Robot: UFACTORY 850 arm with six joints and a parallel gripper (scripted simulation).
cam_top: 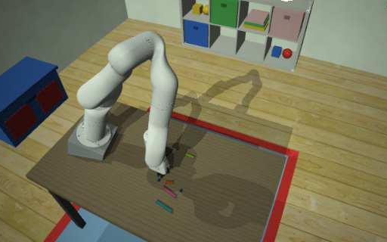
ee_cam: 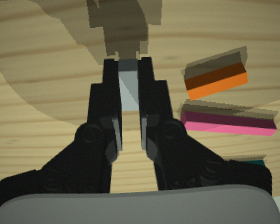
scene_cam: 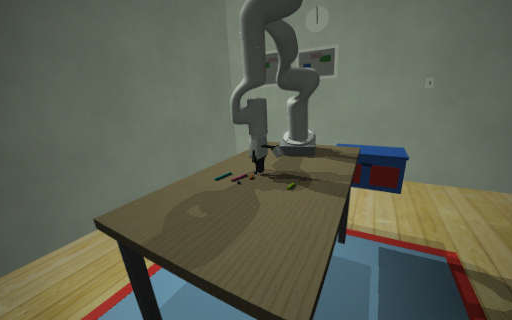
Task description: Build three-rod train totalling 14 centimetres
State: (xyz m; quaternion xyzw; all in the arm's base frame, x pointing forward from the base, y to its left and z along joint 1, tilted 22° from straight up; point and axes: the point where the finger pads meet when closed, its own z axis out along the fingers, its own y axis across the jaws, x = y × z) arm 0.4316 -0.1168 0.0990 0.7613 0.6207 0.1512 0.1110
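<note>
Right now my hand is 20 mm above the grey rod. The rest, counted from my hand: pink rod: 80 mm to the right, 70 mm ahead, 30 mm below; turquoise rod: 160 mm to the right, 70 mm ahead, 30 mm below; orange rod: 50 mm ahead, 30 mm below, 20 mm to the right.
</note>
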